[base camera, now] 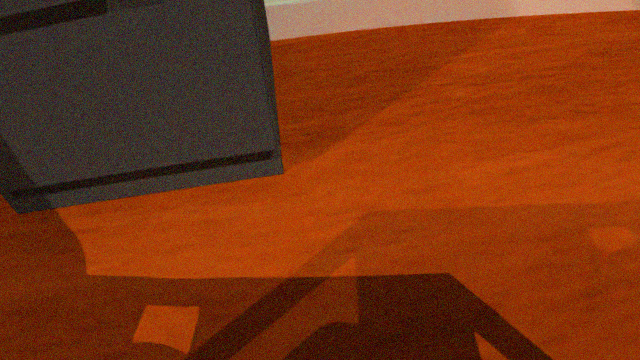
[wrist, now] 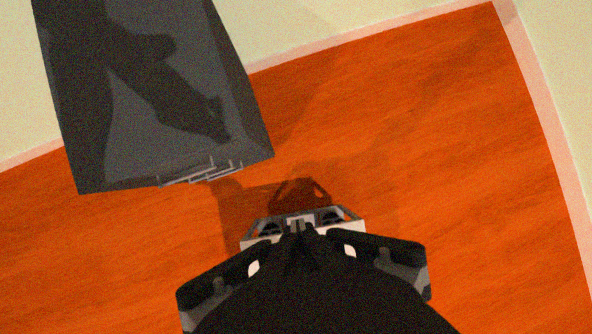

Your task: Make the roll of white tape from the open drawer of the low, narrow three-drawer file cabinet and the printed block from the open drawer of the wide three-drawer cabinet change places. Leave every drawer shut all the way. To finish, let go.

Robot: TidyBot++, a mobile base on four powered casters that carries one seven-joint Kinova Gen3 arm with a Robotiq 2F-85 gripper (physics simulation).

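A dark grey cabinet (base camera: 145, 100) (wrist: 137, 140) stands at the upper left in both views. In the wrist view it looks narrow, with several thin light handles along its near face, and no drawer sticks out visibly. Part of its lower front shows in the base view. My gripper (wrist: 298, 228) is shut and empty at the lower middle of the wrist view, in front of the cabinet and to its right. The roll of white tape, the printed block and a second cabinet do not show in either view.
The cabinet stands near a pale wall with a light skirting board (base camera: 350, 22) (wrist: 320, 46). Another wall with skirting (wrist: 550, 115) runs down the right of the wrist view. The white robot base (wrist: 354, 226) shows behind the fingers. Shadows of the robot fall across the wooden floor (base camera: 450, 125) (wrist: 425, 150).
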